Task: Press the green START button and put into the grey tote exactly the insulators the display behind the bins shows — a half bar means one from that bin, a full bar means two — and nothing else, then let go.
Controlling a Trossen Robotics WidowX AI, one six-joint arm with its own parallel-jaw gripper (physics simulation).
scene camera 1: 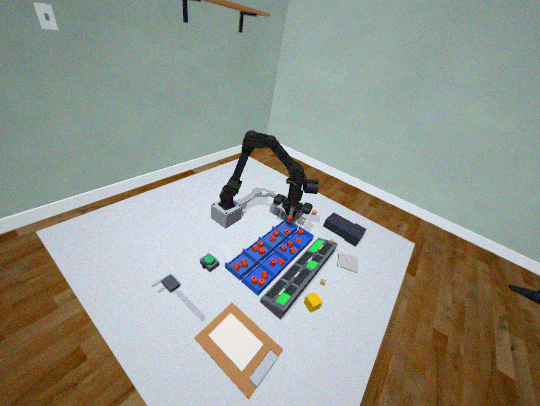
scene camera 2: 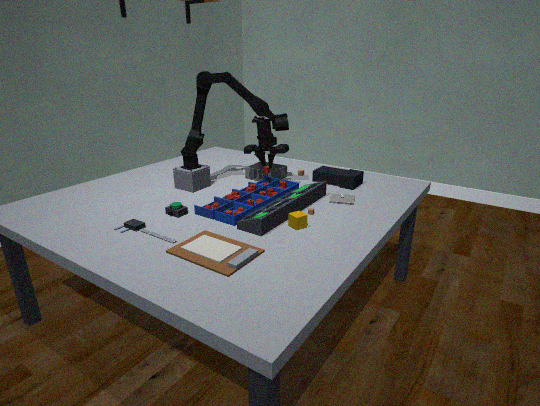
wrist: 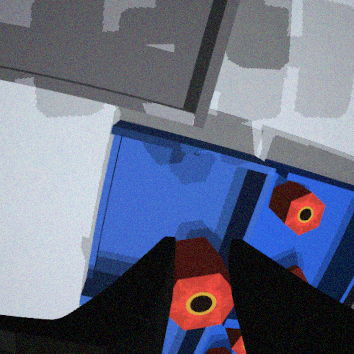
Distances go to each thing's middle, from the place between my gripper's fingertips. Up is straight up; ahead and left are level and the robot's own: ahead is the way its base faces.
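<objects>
My hand is 50 mm above the grey tote (wrist: 165, 65), 90 mm to the right of it and 100 mm past it, and going by their middles, of the things named here that tote is the nearest to my hand. Counting from my hand, there's a board with white pad (scene camera 1: 245, 353) that's 70 mm below, 290 mm ahead and 540 mm to the right, and a black box (scene camera 2: 350, 179) that's 50 mm below, 190 mm ahead and 250 mm to the left.
</objects>
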